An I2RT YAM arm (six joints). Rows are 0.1 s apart.
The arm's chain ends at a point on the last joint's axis. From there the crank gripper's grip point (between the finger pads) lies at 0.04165 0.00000 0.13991 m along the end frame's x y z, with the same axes.
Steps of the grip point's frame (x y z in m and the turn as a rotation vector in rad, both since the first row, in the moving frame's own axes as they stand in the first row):
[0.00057, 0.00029, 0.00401, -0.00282, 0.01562, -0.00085]
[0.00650, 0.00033, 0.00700, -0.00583, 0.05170, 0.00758]
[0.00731, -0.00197, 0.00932, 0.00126, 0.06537, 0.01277]
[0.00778, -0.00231, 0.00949, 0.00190, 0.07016, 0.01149]
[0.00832, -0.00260, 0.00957, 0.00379, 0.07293, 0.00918]
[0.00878, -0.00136, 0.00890, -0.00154, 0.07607, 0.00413]
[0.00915, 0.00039, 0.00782, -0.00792, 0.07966, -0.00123]
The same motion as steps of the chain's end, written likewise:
[-0.00161, -0.00007, 0.00468, -0.00282, 0.01562, -0.00085]
[-0.00067, -0.00082, 0.00934, -0.00583, 0.05170, 0.00758]
[-0.00174, -0.00239, 0.01234, 0.00126, 0.06537, 0.01277]
[-0.00192, -0.00258, 0.01275, 0.00190, 0.07016, 0.01149]
[-0.00176, -0.00250, 0.01298, 0.00379, 0.07293, 0.00918]
[-0.00173, -0.00177, 0.01247, -0.00154, 0.07607, 0.00413]
[-0.00185, -0.00065, 0.01158, -0.00792, 0.07966, -0.00123]

